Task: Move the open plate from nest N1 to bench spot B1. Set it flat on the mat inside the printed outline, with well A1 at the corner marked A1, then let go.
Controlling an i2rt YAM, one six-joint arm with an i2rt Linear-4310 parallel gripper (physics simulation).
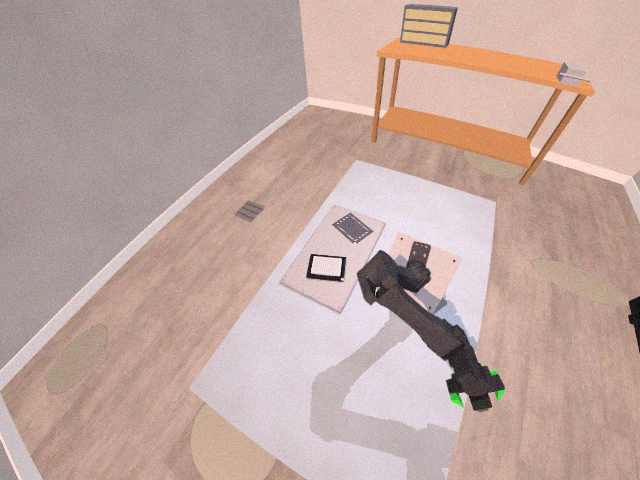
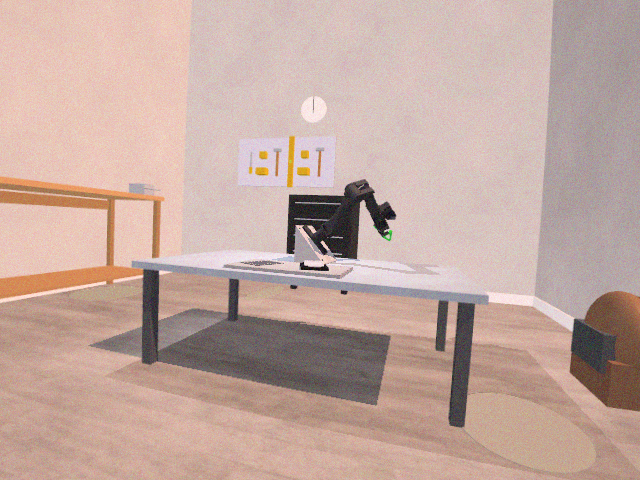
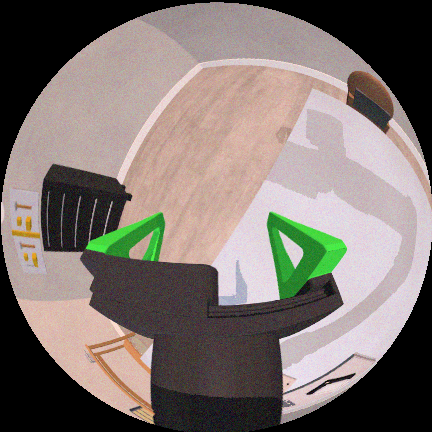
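Where they show: gripper, fingertip midpoint: (image 2: pixel 386 236) (image 3: pixel 215 217); arm's base at its link origin: (image 1: pixel 415 267) (image 2: pixel 314 240).
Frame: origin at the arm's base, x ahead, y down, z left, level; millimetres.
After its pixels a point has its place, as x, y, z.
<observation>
The white open plate (image 1: pixel 327 266) {347, 89, 91} sits in a black nest (image 1: pixel 325 278) {332, 99, 143} (image 2: pixel 313 267) {430, 96, 108} on a low pale board (image 1: pixel 356 258) {248, 108, -11} (image 2: pixel 338 271) {390, 110, 211}. Its well marks are too small to read. A dark mat (image 1: pixel 352 227) {331, 106, -174} (image 2: pixel 262 262) {323, 106, -173} with a dashed light outline lies at the far end of the same board; its corner letters cannot be read. My gripper (image 1: pixel 478 396) {-283, -35, 393} (image 2: pixel 385 235) {-283, -35, 393} (image 3: pixel 215 217) {-283, -35, 393} has green fingers standing wide open with nothing between them. It hangs high over the table's edge, well away from the plate.
The board lies on a white table (image 1: pixel 413 180) {126, 121, -683} (image 2: pixel 413 288) {588, 121, 518}. The arm stands on a pale base plate (image 1: pixel 447 258) {-97, -62, -43} beside the board. An orange shelf bench (image 1: pixel 480 59) (image 2: pixel 51 184), a black drawer cabinet (image 2: pixel 299 206) (image 3: pixel 82 210) and a brown chair-like object (image 3: pixel 370 95) stand around the table.
</observation>
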